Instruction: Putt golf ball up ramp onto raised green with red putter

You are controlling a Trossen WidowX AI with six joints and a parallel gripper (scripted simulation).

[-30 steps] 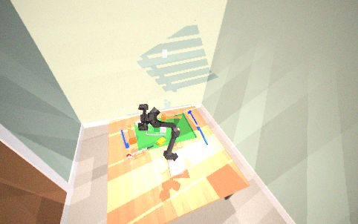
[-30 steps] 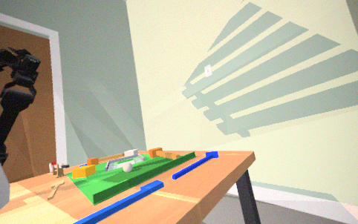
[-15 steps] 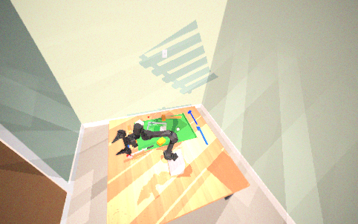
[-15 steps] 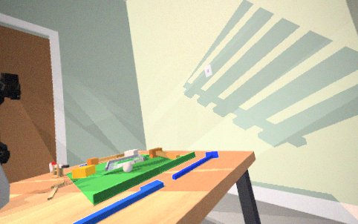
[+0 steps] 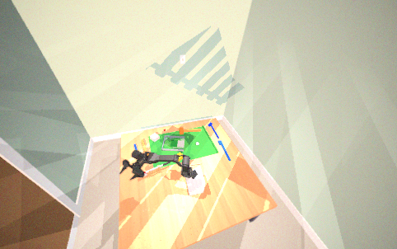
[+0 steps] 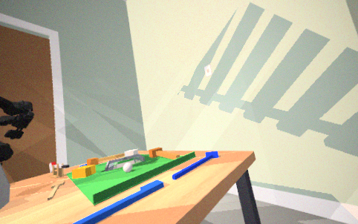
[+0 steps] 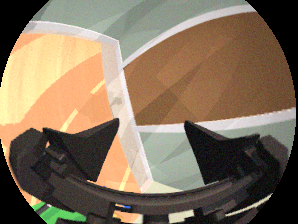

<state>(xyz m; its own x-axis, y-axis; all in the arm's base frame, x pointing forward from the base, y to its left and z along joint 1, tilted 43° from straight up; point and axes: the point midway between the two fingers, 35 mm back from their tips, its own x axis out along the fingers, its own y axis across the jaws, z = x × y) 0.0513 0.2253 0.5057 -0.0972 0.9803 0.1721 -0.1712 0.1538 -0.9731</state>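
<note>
Now: gripper tip 15 cm short of the small wooden stand, 22 cm to the left of it and 29 cm above it. Also, from my gripper tip: white golf ball: 31 cm ahead, 78 cm to the right, 30 cm below; then orange block: 21 cm ahead, 50 cm to the right, 30 cm below; then green mat: 39 cm ahead, 61 cm to the right, 32 cm below.
</note>
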